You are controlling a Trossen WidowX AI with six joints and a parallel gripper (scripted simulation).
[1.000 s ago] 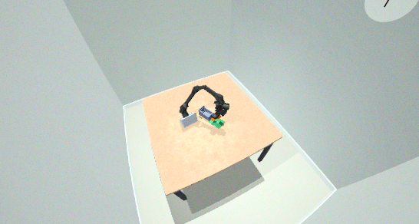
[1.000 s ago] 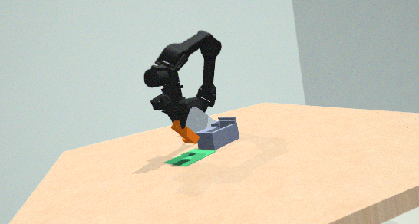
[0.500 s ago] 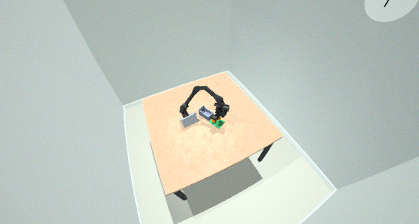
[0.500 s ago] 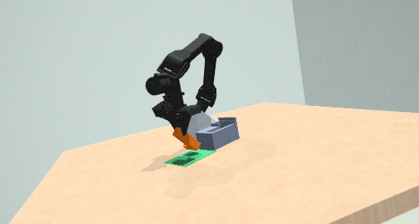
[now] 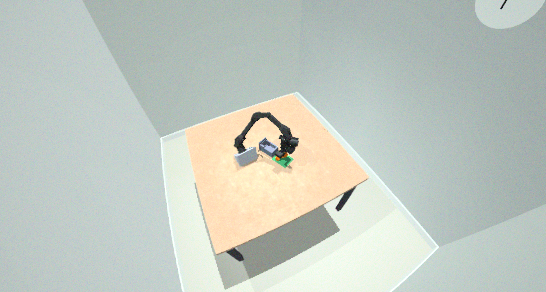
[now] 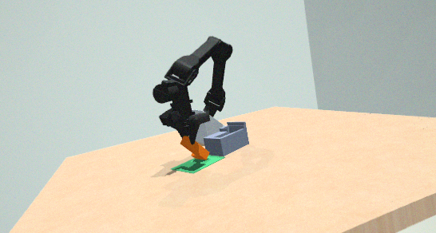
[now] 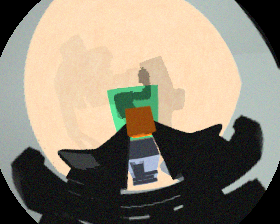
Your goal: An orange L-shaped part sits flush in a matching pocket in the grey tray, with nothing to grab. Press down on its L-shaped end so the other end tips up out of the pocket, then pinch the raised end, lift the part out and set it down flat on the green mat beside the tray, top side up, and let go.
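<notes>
The orange L-shaped part lies 30 mm below my gripper tip, 20 mm to the left of it and 20 mm behind it. Round my gripper tip: green mat (90 mm below, 20 mm to the left, 10 mm behind).
</notes>
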